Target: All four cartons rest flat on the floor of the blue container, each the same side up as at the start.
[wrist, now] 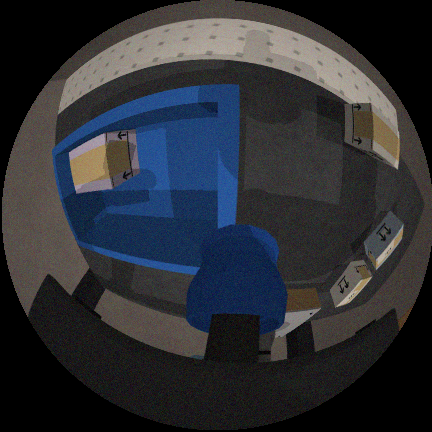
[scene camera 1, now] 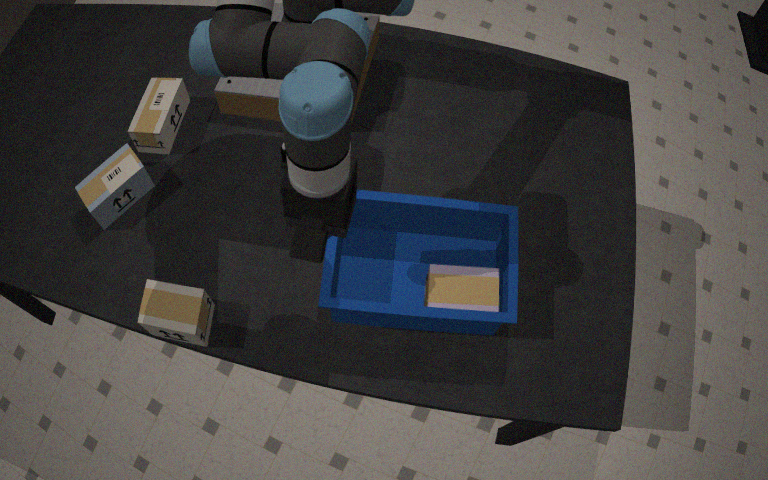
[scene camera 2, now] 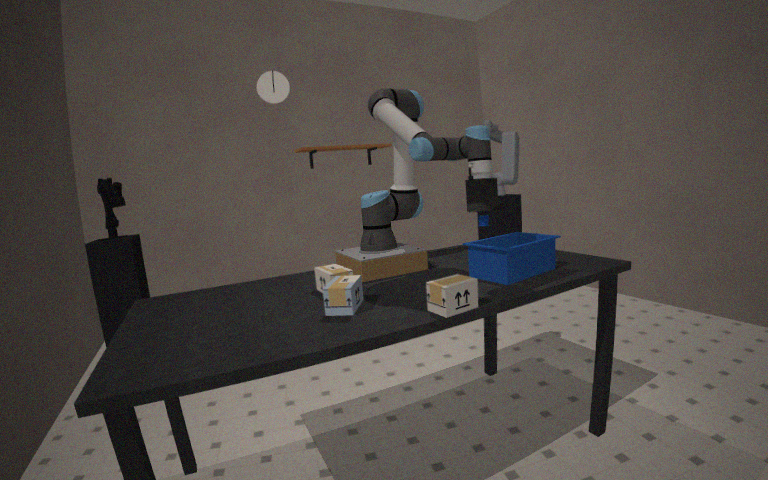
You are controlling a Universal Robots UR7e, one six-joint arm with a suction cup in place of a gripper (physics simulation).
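Where they show: hand, tool point: [wrist: 239,256] [scene camera 2: 483,225]; arm's base, link origin: [scene camera 2: 378,247].
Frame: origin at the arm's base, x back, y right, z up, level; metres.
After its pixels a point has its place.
Note:
A pinkish-white carton with tan tape [scene camera 1: 463,291] {x -0.478, y -0.399, z 0.008 m} [wrist: 90,165] {x -0.478, y -0.385, z 0.008 m} lies flat in the blue container [scene camera 1: 419,314] {x -0.541, y -0.341, z 0.039 m} [scene camera 2: 509,263] {x -0.550, y -0.216, z -0.012 m} [wrist: 228,145] {x -0.515, y -0.193, z 0.039 m}, at its right end in scene camera 1. A cream carton [scene camera 1: 175,310] {x -0.633, y 0.043, z -0.001 m} [scene camera 2: 453,296] {x -0.672, y 0.081, z -0.030 m} [wrist: 372,130] {x -0.612, y 0.002, z -0.003 m} sits near the table's front edge. A blue-grey carton [scene camera 1: 116,186] {x -0.443, y 0.264, z -0.003 m} [scene camera 2: 341,297] {x -0.494, y 0.323, z -0.029 m} [wrist: 384,240] {x -0.435, y 0.253, z -0.024 m} and a white carton [scene camera 1: 158,114] {x -0.269, y 0.249, z -0.001 m} [scene camera 2: 323,279] {x -0.259, y 0.310, z -0.029 m} [wrist: 351,283] {x -0.276, y 0.228, z -0.020 m} sit close together at the left. All three show upward arrows. My blue suction cup [scene camera 2: 483,220] [wrist: 240,240] is open, holds no carton and hangs above the table beside the container's left end.
The robot's base block [scene camera 1: 247,104] {x -0.187, y 0.081, z -0.036 m} [scene camera 2: 385,266] {x -0.186, y 0.056, z -0.039 m} [wrist: 302,300] {x -0.187, y 0.087, z -0.035 m} stands behind the work area, right of the white carton in scene camera 1. The container's raised walls surround its carton. A wall shelf [scene camera 2: 342,148] and a dark stand [scene camera 2: 116,283] are in the background.

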